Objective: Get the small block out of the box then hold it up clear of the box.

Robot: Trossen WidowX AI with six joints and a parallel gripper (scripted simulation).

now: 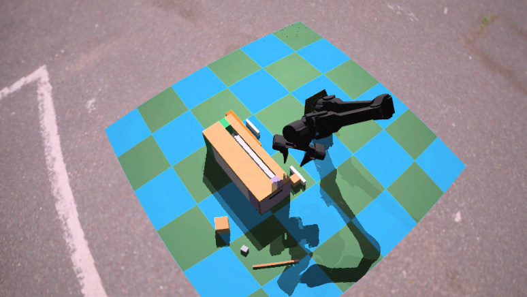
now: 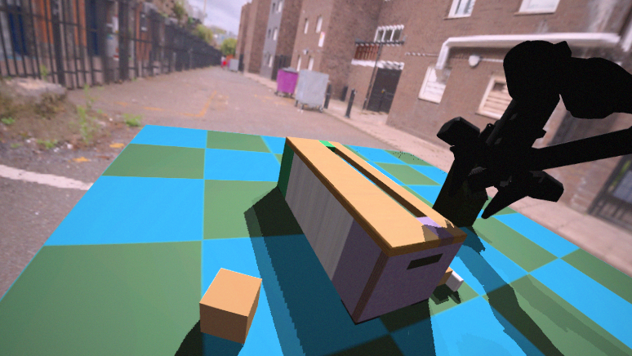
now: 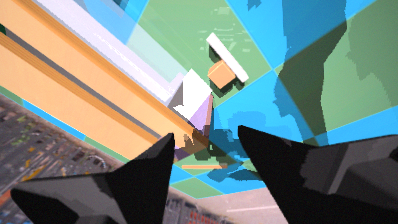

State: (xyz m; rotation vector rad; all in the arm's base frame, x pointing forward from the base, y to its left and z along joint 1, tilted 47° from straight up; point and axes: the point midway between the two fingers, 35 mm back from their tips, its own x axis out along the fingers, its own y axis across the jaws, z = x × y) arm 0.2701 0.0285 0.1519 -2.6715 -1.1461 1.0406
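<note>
My gripper tip is 130 mm above the block and 10 mm past it. The rest, counted from my gripper tip: box 160 mm to the right, 90 mm below, 60 mm ahead; then thin wooden stick 270 mm ahead, 220 mm to the left, 150 mm below.
</note>
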